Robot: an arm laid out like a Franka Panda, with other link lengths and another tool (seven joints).
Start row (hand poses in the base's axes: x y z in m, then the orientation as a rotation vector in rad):
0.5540, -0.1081, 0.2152, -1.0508, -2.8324, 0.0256
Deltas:
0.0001, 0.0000, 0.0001, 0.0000, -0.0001, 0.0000
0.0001, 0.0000, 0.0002, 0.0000, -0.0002, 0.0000
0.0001, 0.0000, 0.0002, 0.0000, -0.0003, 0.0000
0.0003, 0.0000, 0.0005, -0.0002, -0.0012, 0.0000
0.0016, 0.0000, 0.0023, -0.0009, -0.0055, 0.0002
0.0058, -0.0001, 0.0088, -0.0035, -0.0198, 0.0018
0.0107, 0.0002, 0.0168, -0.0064, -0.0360, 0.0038
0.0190, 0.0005, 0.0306, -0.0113, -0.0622, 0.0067
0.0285, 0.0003, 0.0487, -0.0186, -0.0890, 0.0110
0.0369, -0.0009, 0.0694, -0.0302, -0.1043, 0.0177
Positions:
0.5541, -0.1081, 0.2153, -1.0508, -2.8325, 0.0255
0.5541, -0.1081, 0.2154, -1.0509, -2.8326, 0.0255
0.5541, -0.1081, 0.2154, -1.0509, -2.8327, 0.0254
0.5543, -0.1081, 0.2157, -1.0512, -2.8335, 0.0253
0.5556, -0.1081, 0.2175, -1.0524, -2.8377, 0.0240
0.5598, -0.1082, 0.2240, -1.0551, -2.8520, 0.0204
0.5647, -0.1079, 0.2320, -1.0578, -2.8683, 0.0163
0.5730, -0.1076, 0.2458, -1.0626, -2.8945, 0.0097
0.5825, -0.1078, 0.2639, -1.0660, -2.9228, 0.0063
0.5909, -0.1090, 0.2846, -1.0632, -2.9434, 0.0157

